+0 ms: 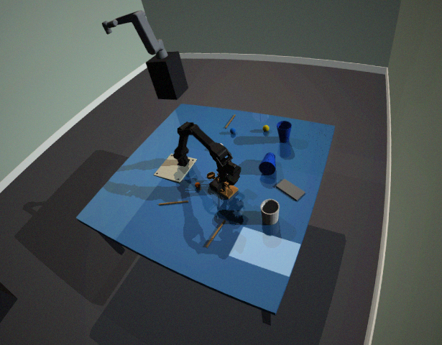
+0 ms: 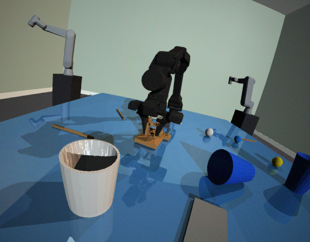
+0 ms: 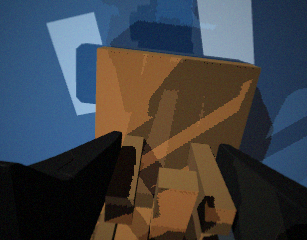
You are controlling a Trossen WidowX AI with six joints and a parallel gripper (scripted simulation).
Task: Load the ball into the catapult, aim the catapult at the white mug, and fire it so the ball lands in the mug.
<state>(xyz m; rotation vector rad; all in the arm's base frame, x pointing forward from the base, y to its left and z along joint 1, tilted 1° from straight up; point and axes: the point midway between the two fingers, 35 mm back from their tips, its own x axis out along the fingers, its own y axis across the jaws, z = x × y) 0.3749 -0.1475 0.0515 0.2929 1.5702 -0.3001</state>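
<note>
My gripper tip is now 190 mm past the orange ball, 10 mm to the left of it and 20 mm above it. The rest, counted from my gripper tip: grey slab: 330 mm ahead, 100 mm to the left, 30 mm below; white mug: 270 mm ahead, 110 mm to the right; catapult: 60 mm behind, 40 mm to the left, 20 mm above.
</note>
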